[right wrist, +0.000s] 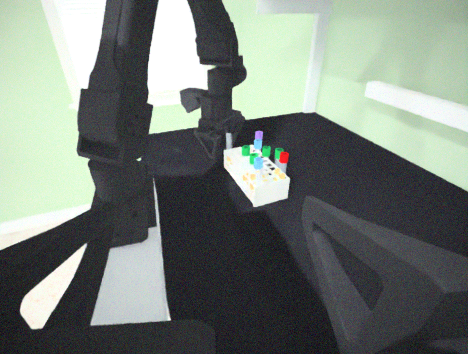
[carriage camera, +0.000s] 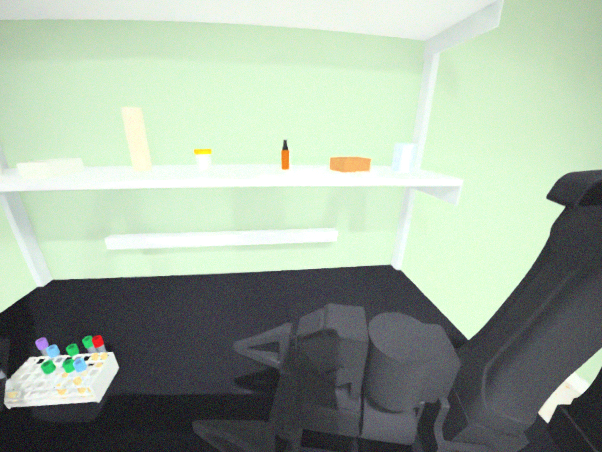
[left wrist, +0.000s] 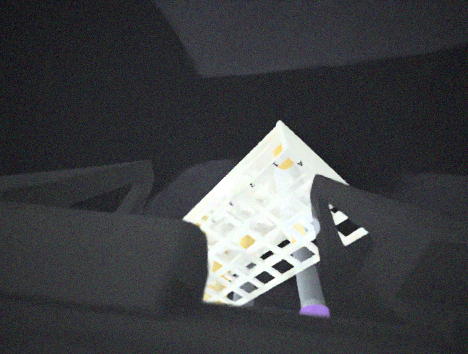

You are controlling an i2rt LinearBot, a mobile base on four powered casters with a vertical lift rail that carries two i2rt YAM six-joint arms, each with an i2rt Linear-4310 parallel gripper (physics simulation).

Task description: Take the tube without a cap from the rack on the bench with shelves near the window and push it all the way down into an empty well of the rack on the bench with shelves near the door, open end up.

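Observation:
The white rack (carriage camera: 107, 382) (left wrist: 300, 145) (right wrist: 271, 194) on the dark bench holds several tubes with purple, blue, green and red caps. A pale tube (right wrist: 229, 140) with no cap showing stands upright at its far left corner in the right wrist view; its top meets the left gripper. My left gripper (left wrist: 230, 176) is open above that end of the rack; no held tube shows between its fingers. I cannot pick out the uncapped tube surely in the left wrist view. My right gripper (carriage camera: 217, 385) (right wrist: 210, 209) is open and empty, to the right of the rack. The rack near the door does not show.
A white shelf (carriage camera: 250, 178) above the bench carries a tan block (carriage camera: 136, 140), a yellow-lidded jar (carriage camera: 203, 159), an orange bottle (carriage camera: 285, 158) and an orange tray (carriage camera: 350, 164). A window (right wrist: 175, 45) is behind the left arm. A white rail (carriage camera: 220, 239) runs along the wall.

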